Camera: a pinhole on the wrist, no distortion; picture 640 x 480 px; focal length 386.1 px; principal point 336.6 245.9 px. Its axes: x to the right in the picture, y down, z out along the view. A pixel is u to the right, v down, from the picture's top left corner.
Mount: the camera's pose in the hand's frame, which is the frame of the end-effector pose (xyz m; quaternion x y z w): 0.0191 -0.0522 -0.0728 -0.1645 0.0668 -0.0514 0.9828
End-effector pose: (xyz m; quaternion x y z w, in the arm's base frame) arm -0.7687 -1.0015 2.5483 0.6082 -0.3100 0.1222 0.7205
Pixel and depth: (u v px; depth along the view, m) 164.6 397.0 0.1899
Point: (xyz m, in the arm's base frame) -0.8679 -1.0610 2.6070
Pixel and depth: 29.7 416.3 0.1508
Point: -0.8825 -1.0277 2.5682
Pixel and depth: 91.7 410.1 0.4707
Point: -1.1944 -1.2094 2.7159
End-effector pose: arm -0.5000 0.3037 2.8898 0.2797 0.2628 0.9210 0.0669
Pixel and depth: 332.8 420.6 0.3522
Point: -0.4494 0.2382 3.1823
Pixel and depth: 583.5 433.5 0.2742
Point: -0.6335 0.3051 3.1633
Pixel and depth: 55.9 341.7 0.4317
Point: -0.1300 0.2024 3.1363
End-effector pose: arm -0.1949 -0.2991 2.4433 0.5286 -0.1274 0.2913 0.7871
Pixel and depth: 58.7 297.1 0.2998
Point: -0.3511 -0.5165 2.5396
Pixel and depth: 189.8 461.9 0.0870
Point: -0.2076 -0.2880 2.4626
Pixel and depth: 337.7 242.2 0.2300
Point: -0.1476 -0.4066 2.5431
